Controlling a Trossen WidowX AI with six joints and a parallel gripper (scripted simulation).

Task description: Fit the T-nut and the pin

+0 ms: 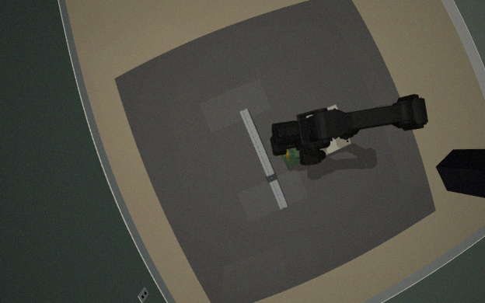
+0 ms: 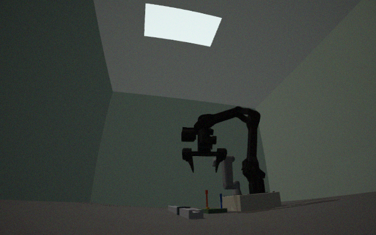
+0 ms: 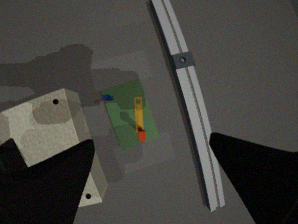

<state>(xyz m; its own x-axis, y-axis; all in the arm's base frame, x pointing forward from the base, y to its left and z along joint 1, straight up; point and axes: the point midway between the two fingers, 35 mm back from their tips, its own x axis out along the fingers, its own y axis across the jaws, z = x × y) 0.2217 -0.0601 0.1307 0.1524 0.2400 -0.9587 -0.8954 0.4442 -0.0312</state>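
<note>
Right now my gripper tip is 2 cm to the right of the brass T-nut and 11 cm above it. From my gripper tip the other things lie so: blue pin (3 cm behind, 6 cm to the left, 13 cm below); then green tray (2 cm behind, 4 cm to the left, 15 cm below).
</note>
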